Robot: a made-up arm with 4 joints.
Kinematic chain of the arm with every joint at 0, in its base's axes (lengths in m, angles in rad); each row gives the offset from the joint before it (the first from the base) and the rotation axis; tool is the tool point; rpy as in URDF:
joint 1: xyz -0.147 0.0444 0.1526 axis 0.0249 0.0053 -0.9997
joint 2: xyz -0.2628 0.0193 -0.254 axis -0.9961 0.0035 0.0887
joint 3: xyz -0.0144 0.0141 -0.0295 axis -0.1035 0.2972 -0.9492
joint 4: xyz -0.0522 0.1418 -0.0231 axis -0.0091 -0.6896 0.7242
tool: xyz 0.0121 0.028 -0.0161 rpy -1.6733 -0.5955 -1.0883
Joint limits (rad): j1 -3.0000..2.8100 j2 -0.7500..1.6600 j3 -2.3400..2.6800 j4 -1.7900..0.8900
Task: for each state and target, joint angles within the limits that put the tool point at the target. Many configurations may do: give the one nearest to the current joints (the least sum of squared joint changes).
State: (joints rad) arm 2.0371 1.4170 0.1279 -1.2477
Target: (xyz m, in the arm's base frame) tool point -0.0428 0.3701 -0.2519
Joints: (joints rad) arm 2.0860 1.6282 0.0555 -1.2694
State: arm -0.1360 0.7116 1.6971 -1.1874
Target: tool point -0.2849 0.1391 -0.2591
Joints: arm 0.4576 0.7681 1.3305 -0.8873
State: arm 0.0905 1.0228 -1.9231 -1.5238
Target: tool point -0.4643 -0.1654 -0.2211
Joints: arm -0.3385 0.3392 -2.2256 -1.5958
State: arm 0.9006 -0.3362 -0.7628 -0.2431
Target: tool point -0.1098 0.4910 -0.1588
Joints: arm 1.3313 -0.1161 -0.8815 -0.2254
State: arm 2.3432 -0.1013 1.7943 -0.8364
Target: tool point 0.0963 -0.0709 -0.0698
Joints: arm 2.8061 -0.7392 0.9368 -0.8366
